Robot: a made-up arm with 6 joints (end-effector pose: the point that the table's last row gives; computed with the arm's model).
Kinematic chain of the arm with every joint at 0, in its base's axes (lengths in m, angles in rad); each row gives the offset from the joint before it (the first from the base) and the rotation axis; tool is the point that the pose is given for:
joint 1: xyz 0 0 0.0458 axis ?
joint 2: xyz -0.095 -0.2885 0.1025 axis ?
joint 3: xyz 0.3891 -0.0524 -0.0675 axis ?
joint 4: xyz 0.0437 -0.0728 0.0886 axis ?
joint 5: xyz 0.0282 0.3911 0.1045 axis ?
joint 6: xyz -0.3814 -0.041 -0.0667 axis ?
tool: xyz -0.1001 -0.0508 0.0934
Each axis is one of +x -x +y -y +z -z.
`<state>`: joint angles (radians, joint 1 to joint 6).
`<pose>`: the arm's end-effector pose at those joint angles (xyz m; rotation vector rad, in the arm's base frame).
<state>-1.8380 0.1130 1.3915 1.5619 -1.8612 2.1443</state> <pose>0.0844 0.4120 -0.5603 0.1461 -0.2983 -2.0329</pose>
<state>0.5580 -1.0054 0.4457 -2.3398 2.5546 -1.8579</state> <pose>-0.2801 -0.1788 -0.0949 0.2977 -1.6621 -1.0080</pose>
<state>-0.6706 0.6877 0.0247 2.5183 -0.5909 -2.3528</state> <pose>0.9346 0.1918 -0.1584 -1.3494 2.4686 0.0522</pose>
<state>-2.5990 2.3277 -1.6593 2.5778 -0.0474 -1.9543</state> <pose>0.4848 0.6163 0.5636 -0.2649 0.0098 -2.3764</pose>
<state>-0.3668 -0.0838 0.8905 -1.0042 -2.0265 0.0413</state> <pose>0.3268 0.3007 0.1163 -1.6045 2.4662 -0.0549</pose>
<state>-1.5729 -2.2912 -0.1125 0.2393 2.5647 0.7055</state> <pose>-0.0016 -0.9964 0.7393 -1.7134 -0.0611 1.1190</pose>
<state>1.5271 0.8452 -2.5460 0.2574 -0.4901 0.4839</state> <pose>0.1645 -0.5479 0.4058 1.1928 1.1764 1.6311</pose>
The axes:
joint 1: -y
joint 2: +z
joint 3: -x
joint 4: -z
joint 5: -y
joint 6: +x

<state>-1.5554 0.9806 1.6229 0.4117 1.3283 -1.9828</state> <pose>-0.2991 -0.0010 -0.4883 -1.2826 -1.6882 -0.0201</pose>
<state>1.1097 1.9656 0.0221 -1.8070 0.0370 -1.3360</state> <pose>0.0044 0.0784 0.5677 0.5462 0.8929 -1.7826</pose>
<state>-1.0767 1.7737 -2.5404 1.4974 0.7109 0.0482</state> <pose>0.2553 0.4469 0.1826 -0.0122 2.9071 0.1460</pose>
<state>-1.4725 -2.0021 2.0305 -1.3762 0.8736 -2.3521</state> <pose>0.2845 -0.1662 0.3141 0.7957 -1.5896 -2.5571</pose>
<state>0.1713 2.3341 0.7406 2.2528 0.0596 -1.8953</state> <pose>-0.8568 0.4715 0.0273 -1.3021 -0.5794 -0.6119</pose>
